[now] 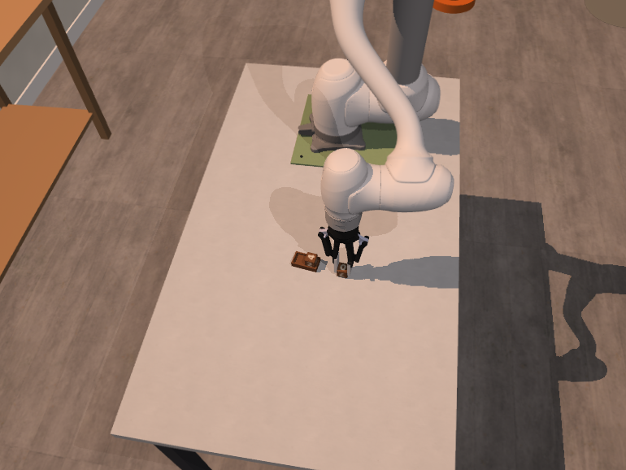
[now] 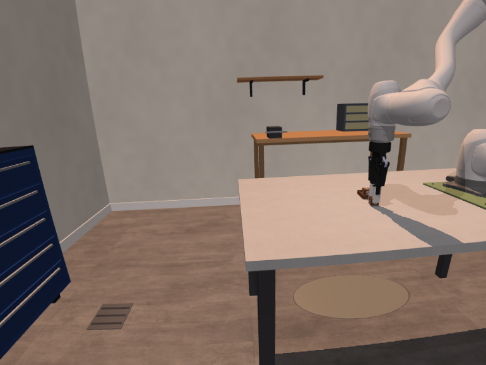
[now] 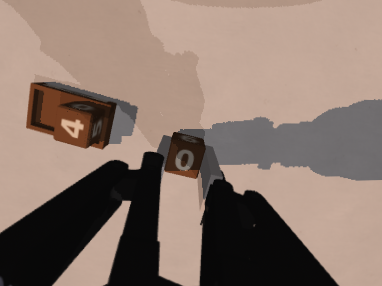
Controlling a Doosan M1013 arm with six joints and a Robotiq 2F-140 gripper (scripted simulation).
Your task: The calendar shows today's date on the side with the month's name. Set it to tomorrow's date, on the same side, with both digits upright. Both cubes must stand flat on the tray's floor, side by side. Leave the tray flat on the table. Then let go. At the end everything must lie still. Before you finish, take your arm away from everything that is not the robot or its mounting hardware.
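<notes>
The brown digit cube lies 3 cm below my hand. The rest, counted from my hand: tray 10 cm to the right, 4 cm below, 4 cm behind.
</notes>
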